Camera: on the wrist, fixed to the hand. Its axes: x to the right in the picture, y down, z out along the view.
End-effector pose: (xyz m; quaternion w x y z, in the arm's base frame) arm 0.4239 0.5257 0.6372 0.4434 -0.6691 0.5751 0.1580
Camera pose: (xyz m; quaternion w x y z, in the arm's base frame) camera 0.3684 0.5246 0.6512 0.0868 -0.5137 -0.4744 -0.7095
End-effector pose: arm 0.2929 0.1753 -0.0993 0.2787 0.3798 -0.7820 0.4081
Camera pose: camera 0.2735 0.2229 -0.1244 0.5525 0.6599 0.5087 -0.0234
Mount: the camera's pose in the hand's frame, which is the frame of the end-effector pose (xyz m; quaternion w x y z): -0.0254 0.0447 -0.0252 0.0027 -0.1634 -0.2956 0.9412
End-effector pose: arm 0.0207 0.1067 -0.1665 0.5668 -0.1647 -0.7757 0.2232
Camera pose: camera 0.0525 0.1356 -0.2043 0.4648 0.7572 0.0511 -0.4560
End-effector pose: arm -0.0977 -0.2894 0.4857 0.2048 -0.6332 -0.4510 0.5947
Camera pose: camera -0.0565 -0.3259 0.4698 0.7960 0.2839 -0.4371 -0.3079
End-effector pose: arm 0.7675 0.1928 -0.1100 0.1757 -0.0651 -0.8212 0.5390
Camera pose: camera 0.7965 0.2254 -0.1471 0.7602 0.6425 0.0810 -0.0519
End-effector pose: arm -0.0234 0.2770 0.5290 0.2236 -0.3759 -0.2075 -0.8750
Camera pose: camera 0.0025 0.2332 0.5027 0.7014 -0.4915 0.4301 0.2853
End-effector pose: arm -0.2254 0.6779 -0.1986 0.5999 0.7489 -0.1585 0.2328
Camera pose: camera -0.2739 0.6911 -0.1711 0.1420 0.1764 0.9207 -0.3180
